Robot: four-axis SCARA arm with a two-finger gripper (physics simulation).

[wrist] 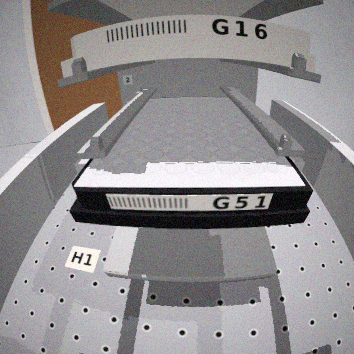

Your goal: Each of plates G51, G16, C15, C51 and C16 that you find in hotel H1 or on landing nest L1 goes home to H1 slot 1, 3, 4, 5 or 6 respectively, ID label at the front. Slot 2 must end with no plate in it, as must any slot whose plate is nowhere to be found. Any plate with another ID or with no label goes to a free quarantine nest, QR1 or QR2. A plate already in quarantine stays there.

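Places are measured from the arm's base along level axes (x back, y right, z up), in metres.
Pixels of known places: gripper, between the fingertips: [188, 111].
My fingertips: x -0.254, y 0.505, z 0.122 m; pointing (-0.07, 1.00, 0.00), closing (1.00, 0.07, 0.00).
Observation:
For each thing: its top centre in the pictures, then the offset to it from my fingertips. "spot": a spot on its surface instead. Level surfaces: height alone.
- Plate G51, centre of its top: [188, 118] dy -0.004, dx +0.000, dz -0.003 m
- hotel H1, a spot on its surface: [189, 77] spot: dy +0.081, dx -0.004, dz +0.011 m
- Plate G16, centre of its top: [186, 35] dy +0.016, dx -0.001, dz +0.046 m
- small tag, a spot on its surface: [127, 79] spot: dy +0.076, dx -0.065, dz +0.014 m
- H1 sign, centre of its top: [81, 258] dy -0.047, dx -0.094, dz -0.109 m
- perforated deck, height of its surface: dz -0.109 m
- grey base block, a spot on its surface: [175, 255] spot: dy -0.032, dx -0.008, dz -0.102 m
- Slot 2's left ledge, a spot on its surface: [120, 122] spot: dy -0.025, dx -0.031, dz +0.003 m
- right ledge, a spot on its surface: [257, 120] spot: dy -0.021, dx +0.035, dz +0.003 m
Plate G51 [192, 175], black with a white and grey-shaded top, is level at the slot 1 height of hotel H1 [189, 77]; its ID label faces the camera. My gripper [188, 111] is shut on it, with one grey finger along each side. The plate's rear reaches in under the slot 2 ledges; whether it touches ledges below is hidden. Plate G16 [192, 42], pale, sits on the slot 3 ledges with its label at the front. Slot 2, marked by a small tag [127, 79], holds no plate.
The H1 sign [82, 258] lies on the perforated deck [165, 342] at the lower left. A grey base block [175, 255] shows below the plate. Slot 2's left ledge [120, 122] and right ledge [257, 120] run close above the plate. A brown panel [75, 95] stands behind at the left.

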